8 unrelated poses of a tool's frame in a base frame.
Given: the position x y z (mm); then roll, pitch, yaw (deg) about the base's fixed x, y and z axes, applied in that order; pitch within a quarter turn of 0, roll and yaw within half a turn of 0.
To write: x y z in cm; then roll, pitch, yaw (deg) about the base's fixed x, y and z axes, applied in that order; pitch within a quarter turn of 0, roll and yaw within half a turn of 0. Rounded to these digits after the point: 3 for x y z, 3 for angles.
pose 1, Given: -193.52 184.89 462.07 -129.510 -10.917 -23.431
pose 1, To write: -19.352 18.489 46.207 -129.510 -10.917 -23.431
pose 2, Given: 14.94 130.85 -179.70 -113.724 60.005 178.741
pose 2, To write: 1.494 13.085 -17.970 -113.724 60.005 178.741
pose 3, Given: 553.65 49.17 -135.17 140.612 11.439 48.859
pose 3, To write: 55.365 4.917 -13.517 140.612 11.439 48.859
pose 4, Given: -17.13 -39.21 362.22 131.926 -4.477 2.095
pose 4, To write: -1.713 -3.921 36.222 131.926 -4.477 2.095
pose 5, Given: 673.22 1.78 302.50 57.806 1.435 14.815
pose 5, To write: 67.322 0.178 30.250 57.806 1.435 14.815
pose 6, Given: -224.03 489.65 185.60 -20.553 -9.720 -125.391
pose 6, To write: -22.403 48.965 18.560 -20.553 -9.720 -125.391
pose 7, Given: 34.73 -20.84 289.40 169.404 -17.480 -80.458
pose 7, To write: 3.473 -2.084 28.940 169.404 -17.480 -80.458
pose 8, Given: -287.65 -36.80 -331.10 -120.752 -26.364 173.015
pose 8, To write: -28.765 -3.680 -33.110 -120.752 -26.364 173.015
